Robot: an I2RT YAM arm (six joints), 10 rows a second.
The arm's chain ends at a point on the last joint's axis. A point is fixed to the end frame.
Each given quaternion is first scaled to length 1.
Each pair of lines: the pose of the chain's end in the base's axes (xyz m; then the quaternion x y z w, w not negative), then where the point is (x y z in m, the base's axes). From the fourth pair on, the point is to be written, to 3 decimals.
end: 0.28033 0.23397 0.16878 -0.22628 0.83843 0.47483 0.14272
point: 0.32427 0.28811 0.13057
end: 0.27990 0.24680 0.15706 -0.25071 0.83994 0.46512 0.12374
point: 0.32062 0.30199 0.11683
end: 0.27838 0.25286 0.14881 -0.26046 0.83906 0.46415 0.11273
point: 0.31725 0.30876 0.10775
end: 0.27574 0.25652 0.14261 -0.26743 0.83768 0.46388 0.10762
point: 0.314 0.313 0.101
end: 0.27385 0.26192 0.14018 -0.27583 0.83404 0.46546 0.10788
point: 0.311 0.319 0.099
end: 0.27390 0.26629 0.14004 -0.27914 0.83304 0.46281 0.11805
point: 0.312 0.323 0.100
